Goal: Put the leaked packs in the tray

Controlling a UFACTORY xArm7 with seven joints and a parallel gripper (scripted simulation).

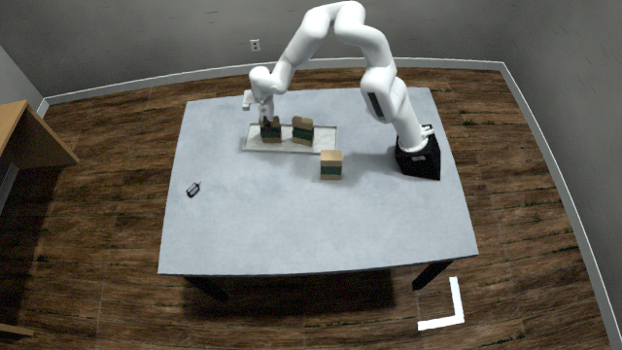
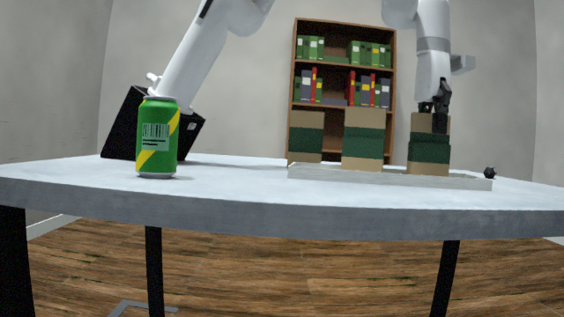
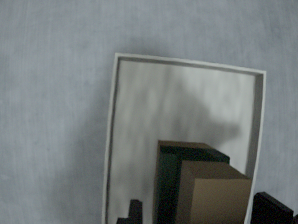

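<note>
Right now the tray is 80 mm behind my hand, 10 mm to the left of it and 110 mm below it. From my hand the other things lie so: small black object (330 mm ahead, 240 mm to the left, 100 mm below); then green can (500 mm behind, 150 mm to the right, 50 mm below).
</note>
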